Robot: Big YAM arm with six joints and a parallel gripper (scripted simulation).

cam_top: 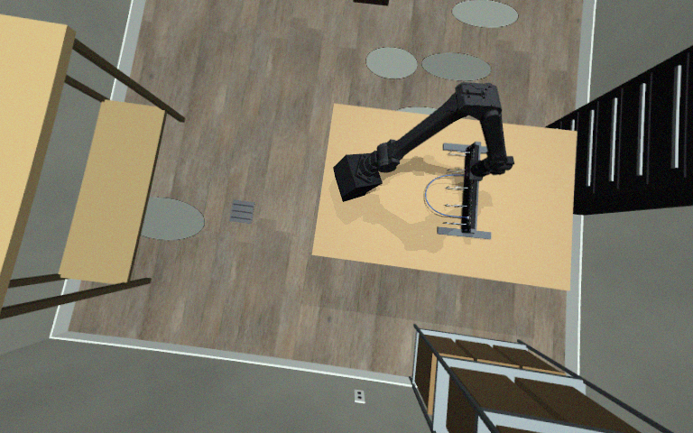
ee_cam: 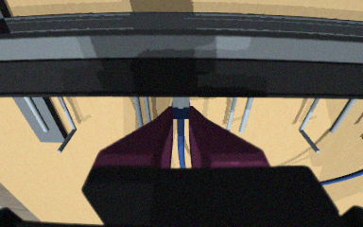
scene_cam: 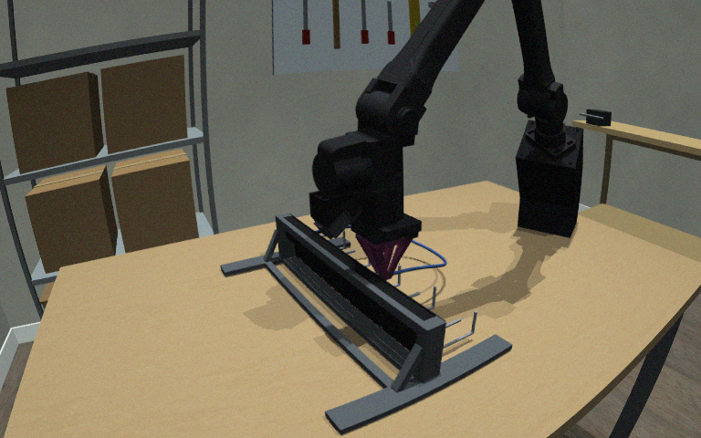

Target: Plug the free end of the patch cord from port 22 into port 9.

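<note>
Now: the grey plug 2 cm ahead of my hand and 1 cm to the left of it.
</note>
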